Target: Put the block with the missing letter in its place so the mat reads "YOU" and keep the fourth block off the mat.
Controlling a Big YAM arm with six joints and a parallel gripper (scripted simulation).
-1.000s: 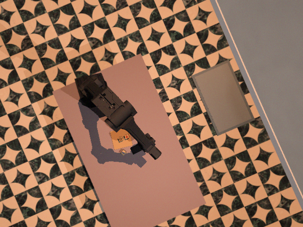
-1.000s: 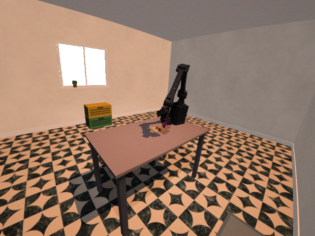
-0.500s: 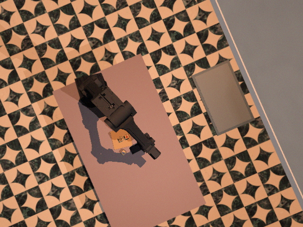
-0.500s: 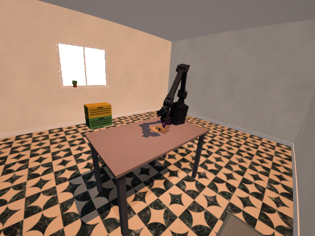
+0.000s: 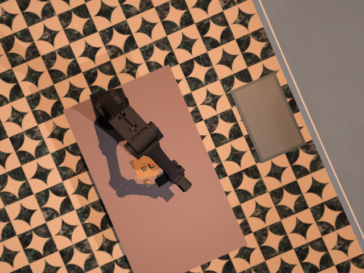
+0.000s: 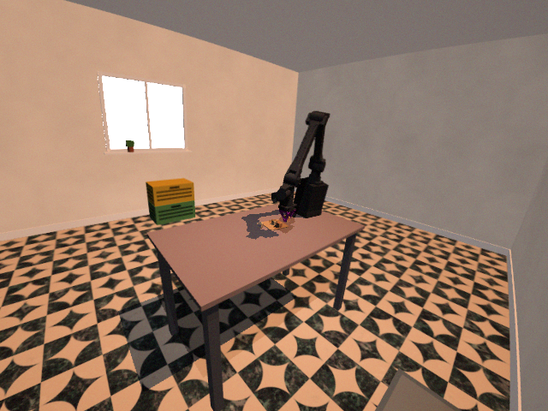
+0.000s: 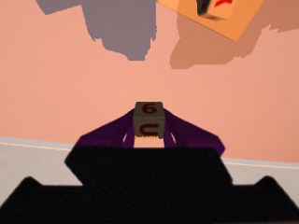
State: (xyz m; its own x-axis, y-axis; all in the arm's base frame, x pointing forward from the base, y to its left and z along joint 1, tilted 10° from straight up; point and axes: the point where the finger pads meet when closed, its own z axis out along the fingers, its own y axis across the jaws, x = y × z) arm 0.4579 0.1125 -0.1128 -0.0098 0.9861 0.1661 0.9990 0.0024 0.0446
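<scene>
Now: hand 90 mm past the O block, 160 mm to the left of it and 90 mm above it. From my hand the other things lie so: Y block (90 mm behind, 110 mm to the right, 90 mm below); then U block (10 mm above); then mat (90 mm behind, 160 mm to the right, 110 mm below).
</scene>
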